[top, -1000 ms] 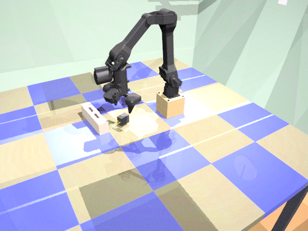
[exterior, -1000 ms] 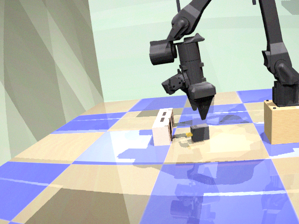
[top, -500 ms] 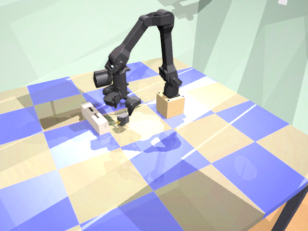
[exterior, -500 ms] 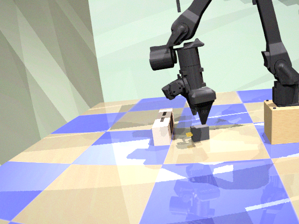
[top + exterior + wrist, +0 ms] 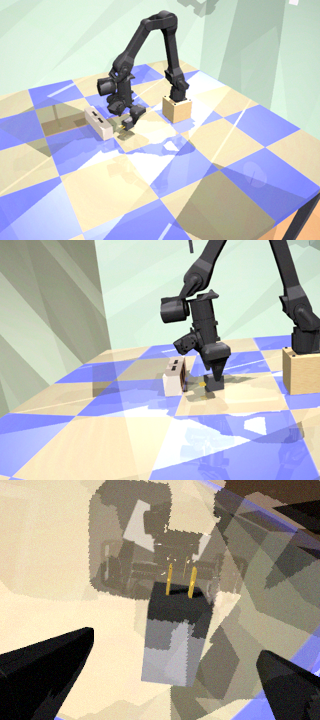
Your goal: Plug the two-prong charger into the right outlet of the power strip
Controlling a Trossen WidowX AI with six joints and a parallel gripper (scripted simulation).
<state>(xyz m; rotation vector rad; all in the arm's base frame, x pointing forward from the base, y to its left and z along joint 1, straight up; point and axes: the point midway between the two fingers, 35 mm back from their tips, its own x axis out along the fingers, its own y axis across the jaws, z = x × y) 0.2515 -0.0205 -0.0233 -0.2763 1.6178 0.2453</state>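
My gripper tip is 20 mm above the black two-prong charger, 10 mm to the right of it and 10 mm short of it.
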